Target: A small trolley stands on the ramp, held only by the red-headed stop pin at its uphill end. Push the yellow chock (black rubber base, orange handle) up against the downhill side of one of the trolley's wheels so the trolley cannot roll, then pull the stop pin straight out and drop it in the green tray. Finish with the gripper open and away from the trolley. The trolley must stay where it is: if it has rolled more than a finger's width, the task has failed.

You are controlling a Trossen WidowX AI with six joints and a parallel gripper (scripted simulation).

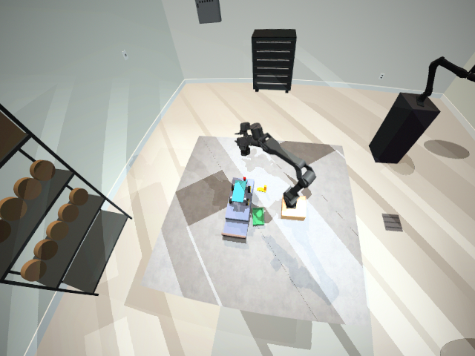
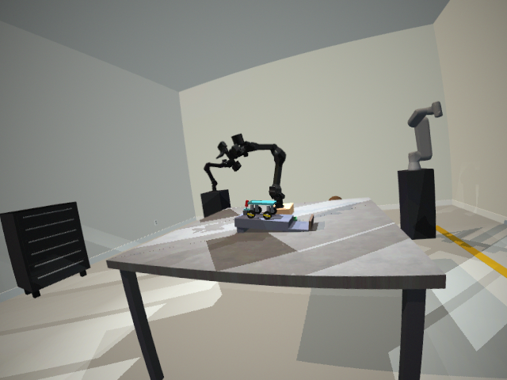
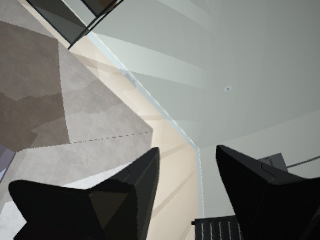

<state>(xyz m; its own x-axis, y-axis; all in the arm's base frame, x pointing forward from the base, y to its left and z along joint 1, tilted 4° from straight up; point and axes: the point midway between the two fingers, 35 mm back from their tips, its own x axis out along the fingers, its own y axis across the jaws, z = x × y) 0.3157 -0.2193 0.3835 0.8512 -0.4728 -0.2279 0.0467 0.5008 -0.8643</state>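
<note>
The yellow chock lies 180 mm behind my gripper tip, 100 mm to the left of it and 390 mm below it. The rest, counted from my gripper tip: trolley (30 mm behind, 210 mm to the left, 300 mm below); then red-headed stop pin (60 mm behind, 110 mm to the left, 280 mm below); then blue-grey ramp (30 mm behind, 210 mm to the left, 360 mm below).
</note>
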